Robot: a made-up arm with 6 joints. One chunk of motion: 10 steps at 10 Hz.
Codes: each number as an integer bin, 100 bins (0 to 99) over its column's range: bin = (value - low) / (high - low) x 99, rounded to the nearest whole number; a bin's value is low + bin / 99 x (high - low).
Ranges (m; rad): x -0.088..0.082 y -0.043..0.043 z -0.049..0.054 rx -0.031..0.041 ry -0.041..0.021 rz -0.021..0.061
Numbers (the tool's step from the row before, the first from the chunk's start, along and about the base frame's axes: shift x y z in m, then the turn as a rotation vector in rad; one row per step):
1: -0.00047 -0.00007 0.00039 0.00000 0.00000 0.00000
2: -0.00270 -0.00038 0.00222 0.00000 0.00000 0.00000
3: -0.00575 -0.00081 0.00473 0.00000 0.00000 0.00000
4: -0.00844 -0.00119 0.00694 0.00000 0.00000 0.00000
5: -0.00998 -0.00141 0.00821 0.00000 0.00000 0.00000
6: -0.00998 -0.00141 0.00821 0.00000 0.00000 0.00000
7: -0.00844 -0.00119 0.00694 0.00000 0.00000 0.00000
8: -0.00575 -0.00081 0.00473 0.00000 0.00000 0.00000
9: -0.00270 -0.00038 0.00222 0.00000 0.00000 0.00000
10: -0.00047 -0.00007 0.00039 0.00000 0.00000 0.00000
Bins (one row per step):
1: 51 49 47 43 65 25
2: 50 49 49 43 65 25
3: 48 49 52 43 65 25
4: 46 48 54 43 65 25
5: 45 48 55 43 65 25
6: 45 48 55 43 65 25
7: 46 48 54 43 65 25
8: 48 49 52 43 65 25
9: 50 49 49 43 65 25
10: 51 49 47 43 65 25

